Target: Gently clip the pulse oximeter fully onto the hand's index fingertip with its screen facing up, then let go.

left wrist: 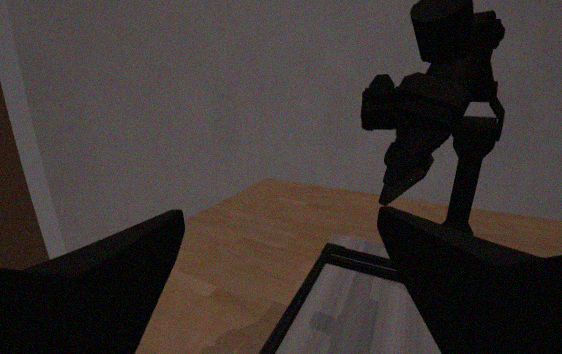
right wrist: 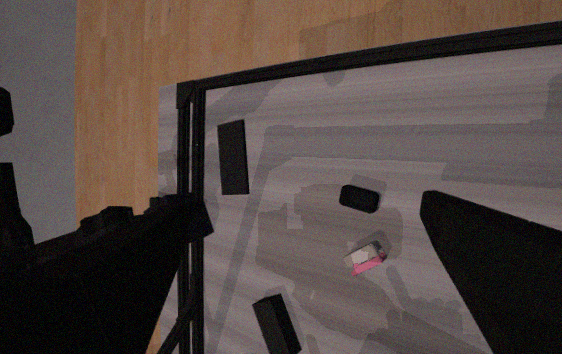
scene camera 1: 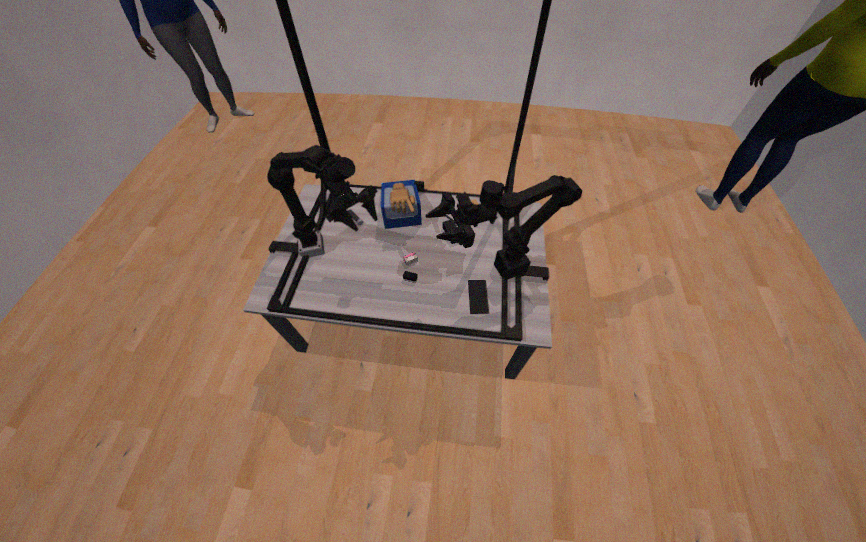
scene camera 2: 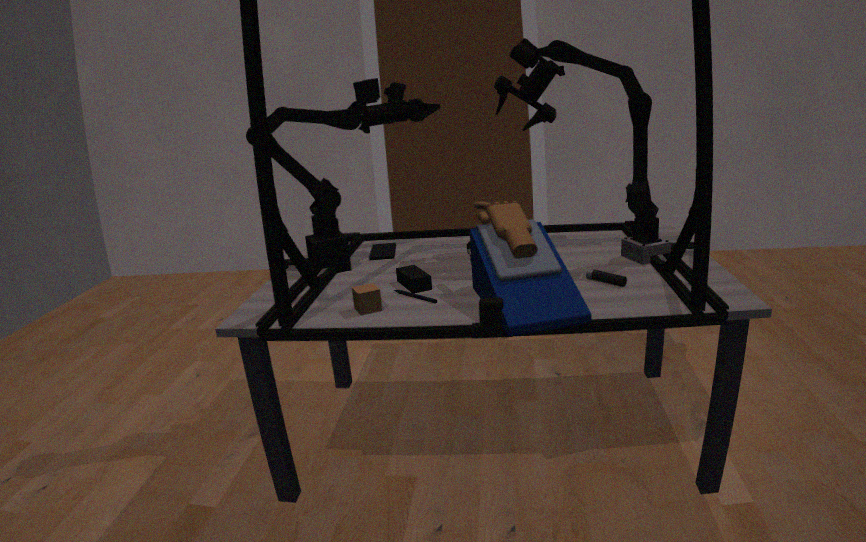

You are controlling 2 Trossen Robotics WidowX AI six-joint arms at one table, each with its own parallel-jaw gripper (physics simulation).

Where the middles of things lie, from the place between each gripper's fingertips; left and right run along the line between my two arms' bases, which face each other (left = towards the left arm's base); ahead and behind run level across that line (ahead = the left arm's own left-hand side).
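The pulse oximeter (right wrist: 372, 254) is 16 cm behind my left gripper, 12 cm to the right of it and 40 cm below it. Counting from that same left hand, there's the tan cube (scene camera 2: 367, 298), which is far behind, far below and a good way to the left, and the grey pad on blue base (scene camera 2: 539, 294), also far behind and far below, but a good way to the right. As for the black rounded box (right wrist: 359, 198), my left gripper is 40 cm above it, 7 cm past it and 10 cm to the left of it.
From my right hand, the pulse oximeter is 14 cm behind, 10 cm to the left and 35 cm below. The tan cube is well behind that right hand, well below it and well to the left of it, while the grey pad on blue base is well behind it, well below it and just a touch to the right of it. And my right hand is 5 cm past the black rounded box, 11 cm to the right of it and 35 cm above it. Going by its middle, that box is nearer to my right hand than to my left gripper.
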